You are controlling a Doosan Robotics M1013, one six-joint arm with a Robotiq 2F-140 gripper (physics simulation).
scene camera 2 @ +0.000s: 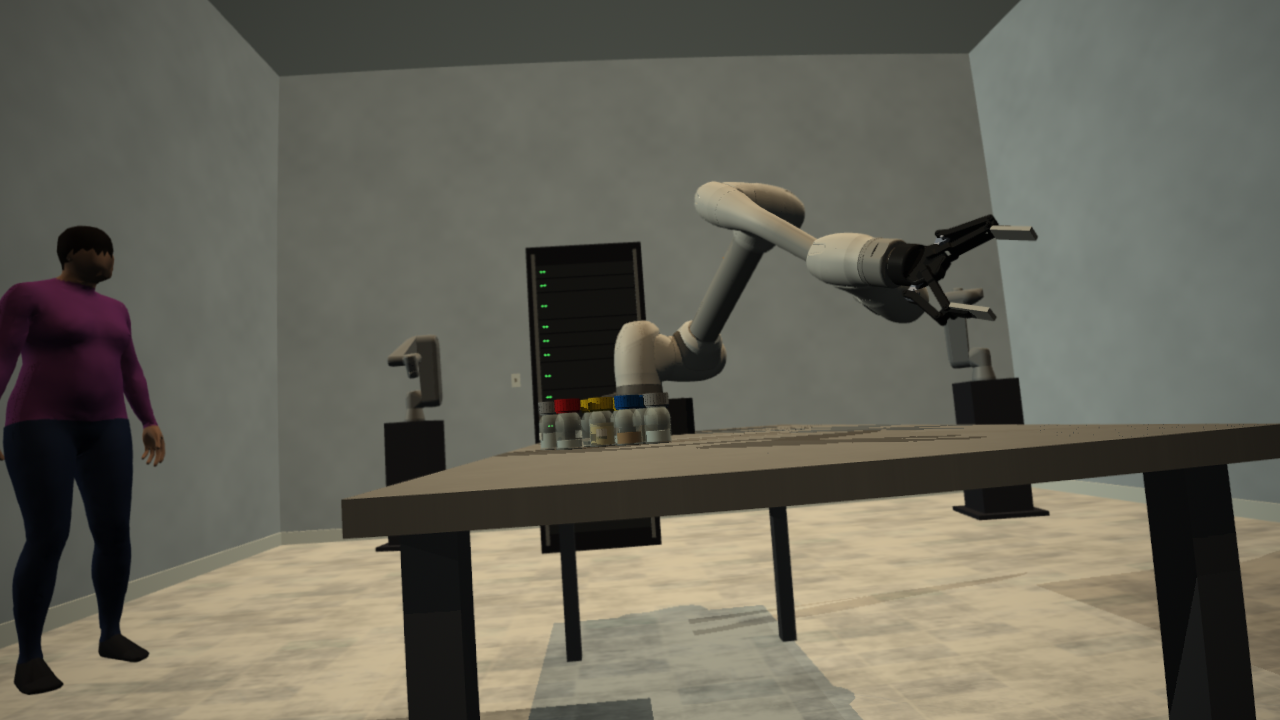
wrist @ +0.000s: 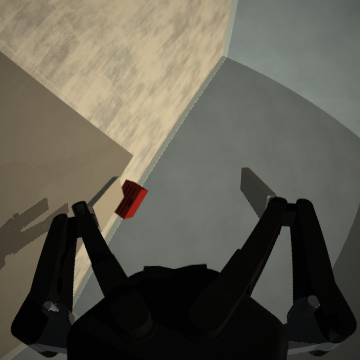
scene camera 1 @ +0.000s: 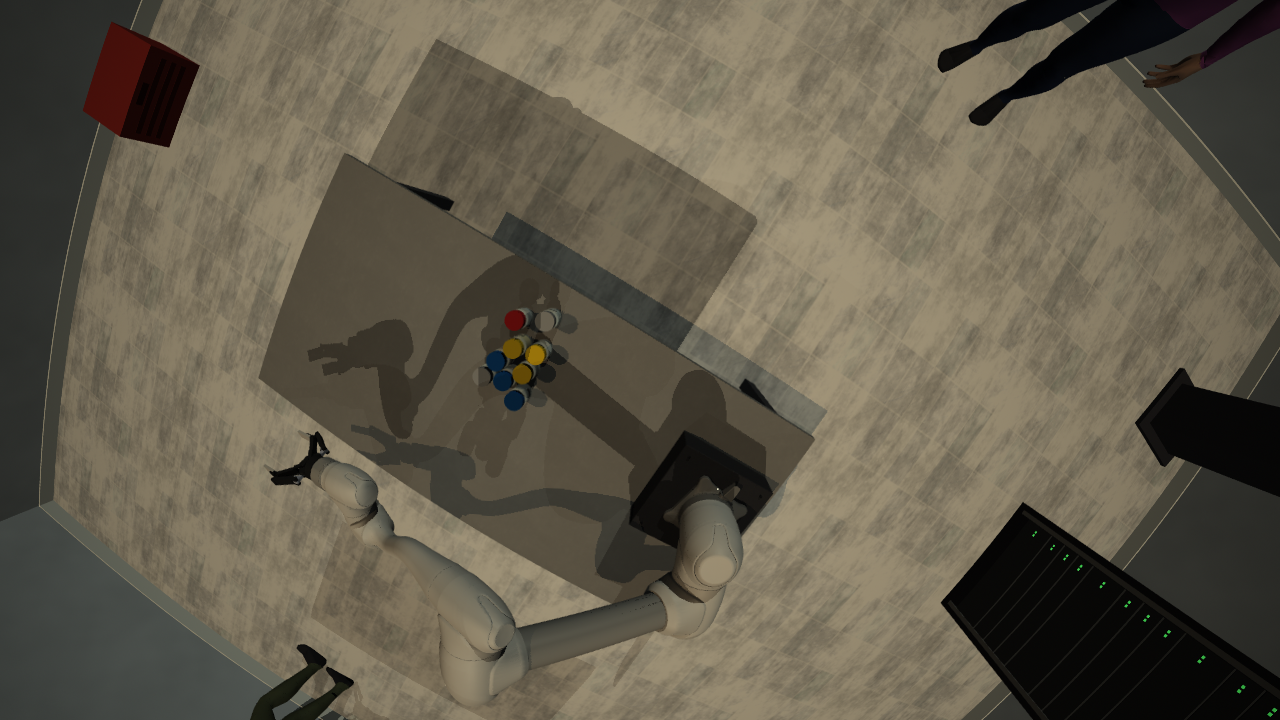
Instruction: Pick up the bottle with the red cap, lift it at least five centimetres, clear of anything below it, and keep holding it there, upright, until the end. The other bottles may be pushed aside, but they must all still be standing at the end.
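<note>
The bottle with the red cap stands upright on the table, at one end of a tight cluster. A bottle with a pale grey cap stands beside it. Bottles with yellow caps and with blue caps, plus another pale-capped bottle, stand close by. My gripper is wide open and empty. It is high up, beyond the table's long edge in scene camera 1, far from the bottles, and points sideways. No bottle shows in the wrist view.
The arm's black base plate sits at the table's right end in scene camera 1. A red cabinet stands beyond the table. A person and a server rack stand away from the table. Arm shadows fall across the table top.
</note>
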